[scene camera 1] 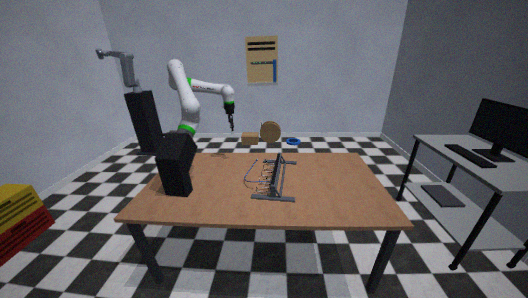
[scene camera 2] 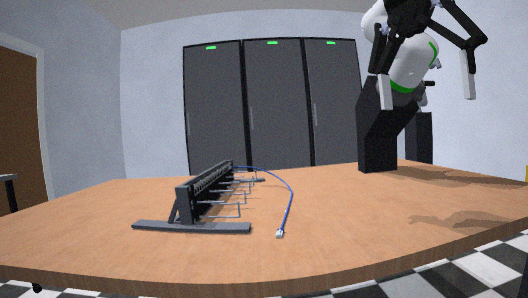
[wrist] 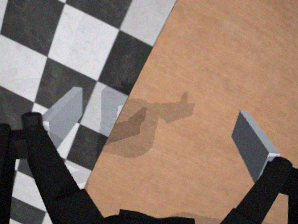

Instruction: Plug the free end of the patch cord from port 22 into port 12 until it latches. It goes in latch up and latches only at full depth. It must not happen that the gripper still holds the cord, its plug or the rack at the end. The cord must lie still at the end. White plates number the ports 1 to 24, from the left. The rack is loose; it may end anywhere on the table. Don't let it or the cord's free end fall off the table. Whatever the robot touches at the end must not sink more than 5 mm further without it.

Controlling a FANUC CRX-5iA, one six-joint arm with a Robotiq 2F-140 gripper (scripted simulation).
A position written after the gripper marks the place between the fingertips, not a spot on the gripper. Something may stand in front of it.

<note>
In view: the gripper (scene camera 2: 422, 105).
The gripper also shows in the wrist view (wrist: 159, 112).
</note>
